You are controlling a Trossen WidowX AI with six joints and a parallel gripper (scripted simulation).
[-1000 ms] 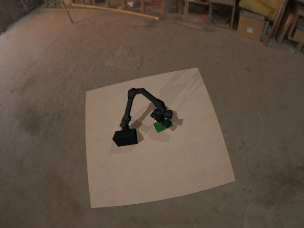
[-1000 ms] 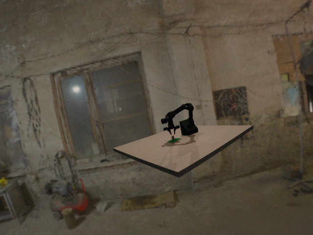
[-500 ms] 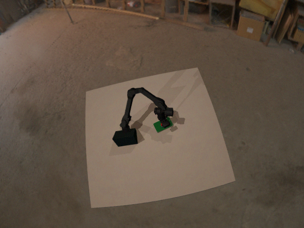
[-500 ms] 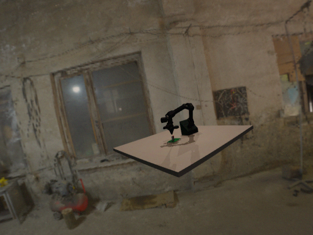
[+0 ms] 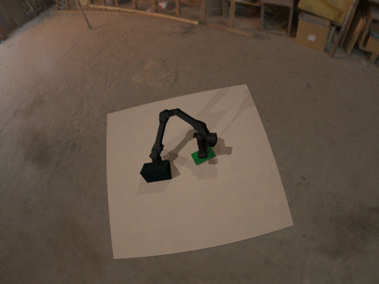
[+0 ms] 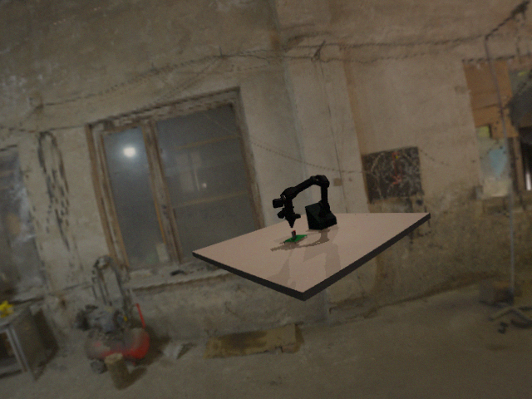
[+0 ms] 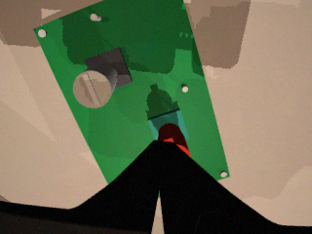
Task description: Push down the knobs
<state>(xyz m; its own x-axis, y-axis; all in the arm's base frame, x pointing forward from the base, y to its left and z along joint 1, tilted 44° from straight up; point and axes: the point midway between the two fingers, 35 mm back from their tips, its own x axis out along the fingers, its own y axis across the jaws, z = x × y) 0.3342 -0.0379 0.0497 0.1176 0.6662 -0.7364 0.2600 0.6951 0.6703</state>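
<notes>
The grey knob lies 3 cm to the left of my gripper tip, 3 cm below it and 3 cm ahead of it. The rest, counted from my gripper tip: red knob: 4 cm below, 2 cm behind, 1 cm to the right.
</notes>
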